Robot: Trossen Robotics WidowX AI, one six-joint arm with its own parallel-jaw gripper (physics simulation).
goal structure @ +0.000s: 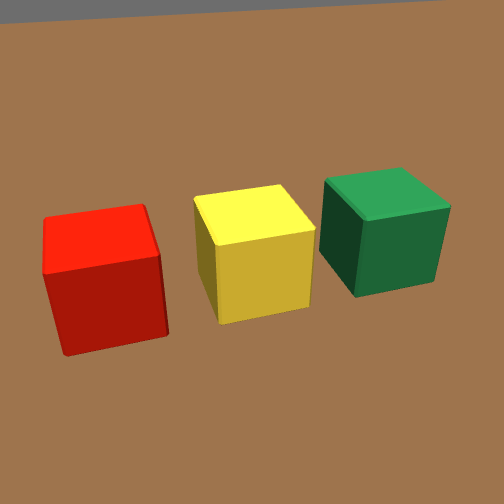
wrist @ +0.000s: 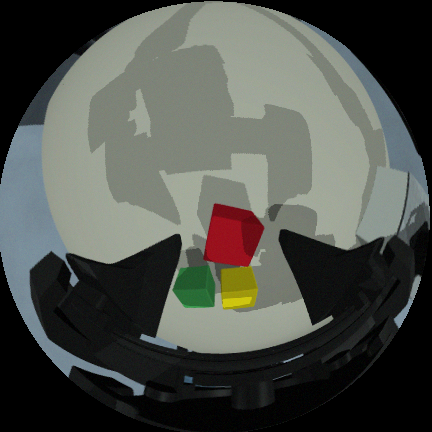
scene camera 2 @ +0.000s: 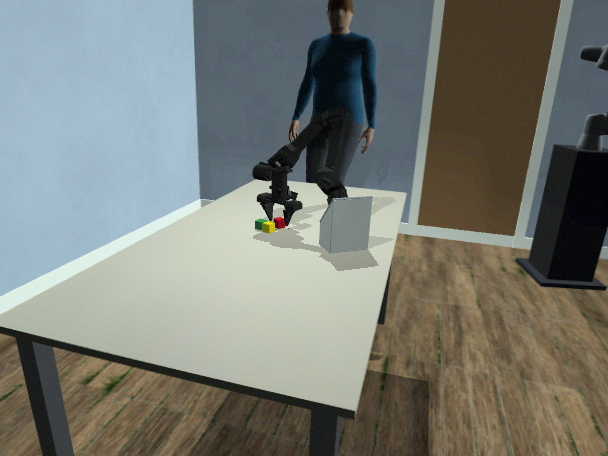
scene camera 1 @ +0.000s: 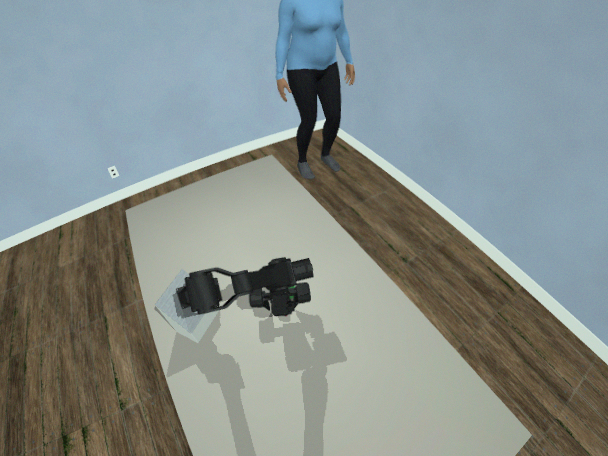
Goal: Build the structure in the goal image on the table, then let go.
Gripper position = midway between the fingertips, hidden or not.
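Observation:
Scene camera 1 shows the gripper [scene camera 1: 281,308]. Scene camera 1 does not show the red cube, hidden by the gripper, and scene camera 1 misses the yellow cube, hidden by the gripper. The wrist view shows the gripper [wrist: 231,237] together with the red cube [wrist: 233,233], the yellow cube [wrist: 238,288] and a green cube [wrist: 194,286]. Scene camera 2 shows the gripper [scene camera 2: 278,223].

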